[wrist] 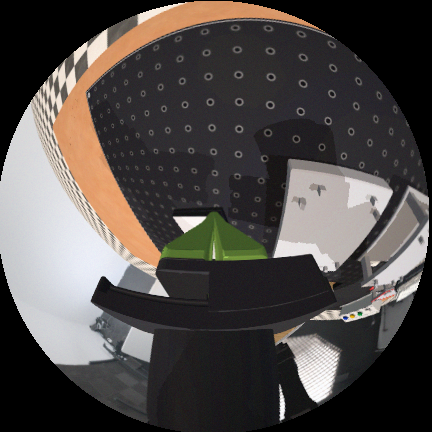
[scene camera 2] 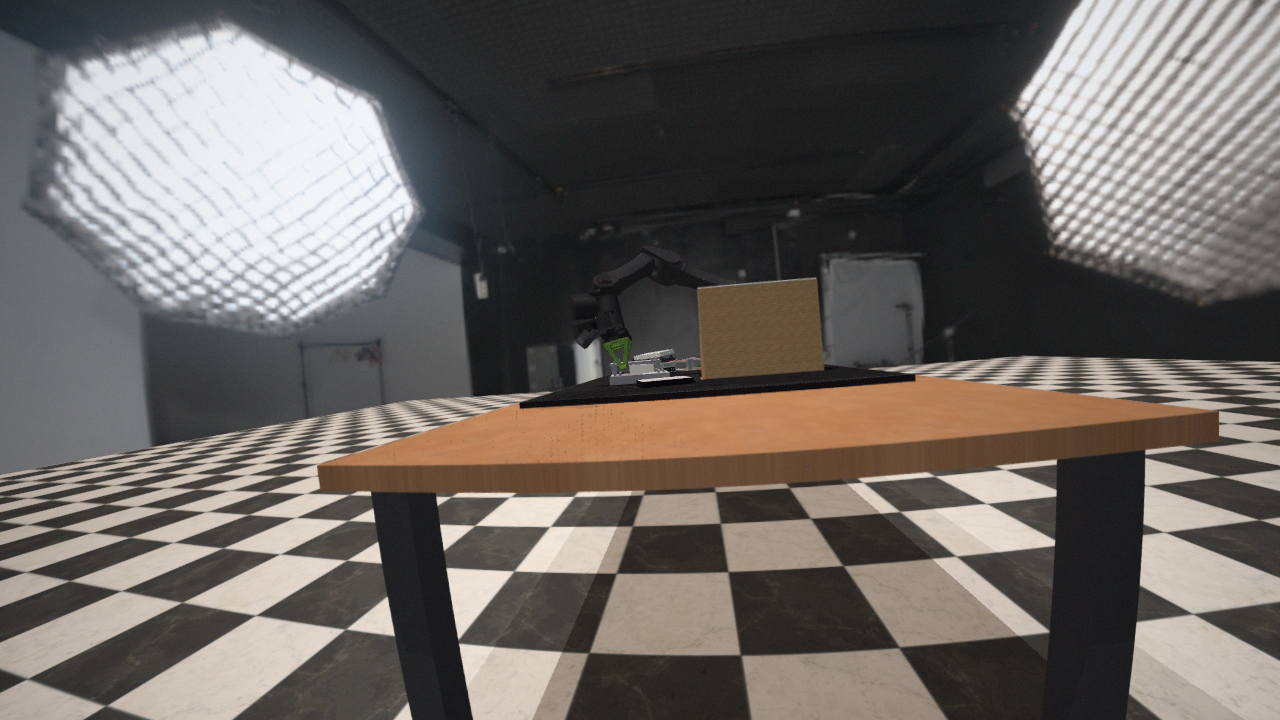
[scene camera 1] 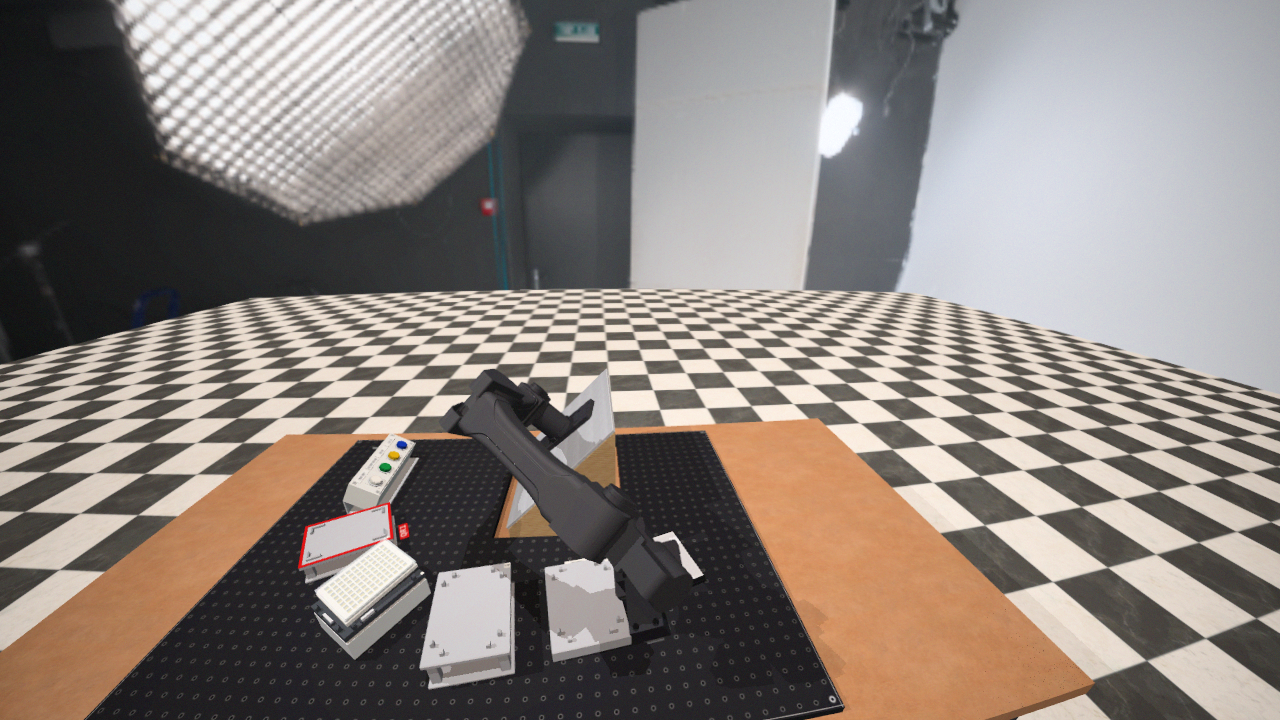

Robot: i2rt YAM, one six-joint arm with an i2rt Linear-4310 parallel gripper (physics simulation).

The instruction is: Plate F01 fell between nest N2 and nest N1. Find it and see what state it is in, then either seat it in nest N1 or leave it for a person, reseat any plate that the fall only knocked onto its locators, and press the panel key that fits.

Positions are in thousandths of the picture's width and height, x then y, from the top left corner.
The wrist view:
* my gripper: 494, 503
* dark-framed plate: 432, 506
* button box: 837, 712
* nest N2: 758, 490
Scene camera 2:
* my gripper: 488, 513
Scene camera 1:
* button box: 296, 670
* white well plate on holder: 278, 888
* nest N2: 457, 856
